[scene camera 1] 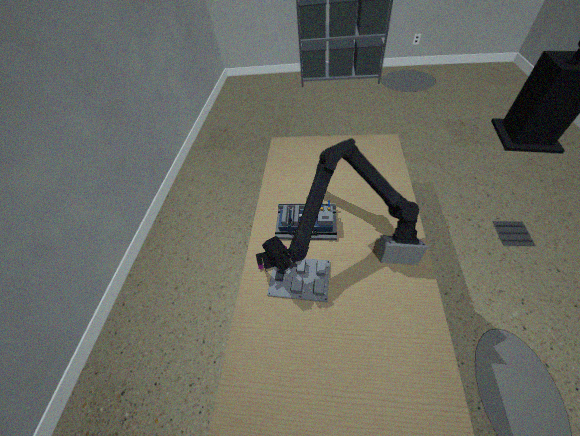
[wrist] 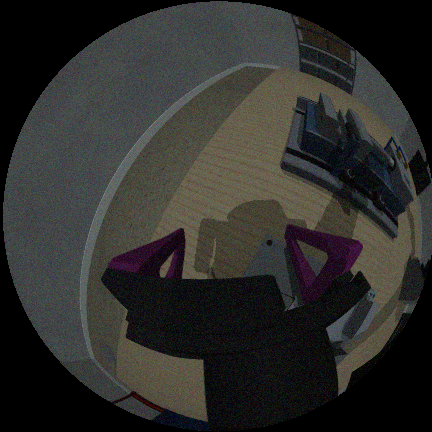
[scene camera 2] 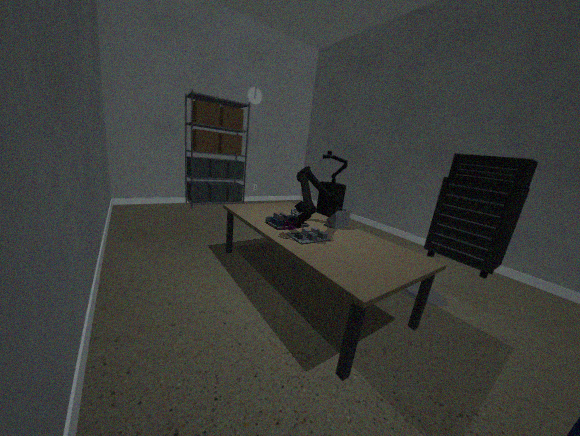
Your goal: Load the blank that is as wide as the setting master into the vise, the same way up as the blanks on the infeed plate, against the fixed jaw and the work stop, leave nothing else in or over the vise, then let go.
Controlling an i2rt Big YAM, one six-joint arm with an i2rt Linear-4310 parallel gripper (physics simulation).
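Observation:
The vise [scene camera 1: 285,225] [wrist: 320,137], blue with grey upright jaws, stands behind the infeed plate. Which jaw is fixed, the work stop and the setting master are too dark to tell. The grey infeed plate [scene camera 1: 308,278] [wrist: 262,257] carries several grey blanks, among them a front-row blank [scene camera 1: 297,285] and a front-right blank [scene camera 1: 319,286]. Their width differences are unclear. My gripper [scene camera 1: 262,266] [wrist: 237,232] is open and empty, its magenta fingers spread, above the table by the plate's left end. In the wrist view the gripper body and right finger hide much of the plate.
The arm's forearm passes over the vise in the first scene view. A grey base block [scene camera 1: 403,251] carries the arm at the table's right edge. A small grey unit [scene camera 1: 326,215] with yellow and blue details sits at the vise's right end. The table [scene camera 1: 340,360] edge lies left of the gripper.

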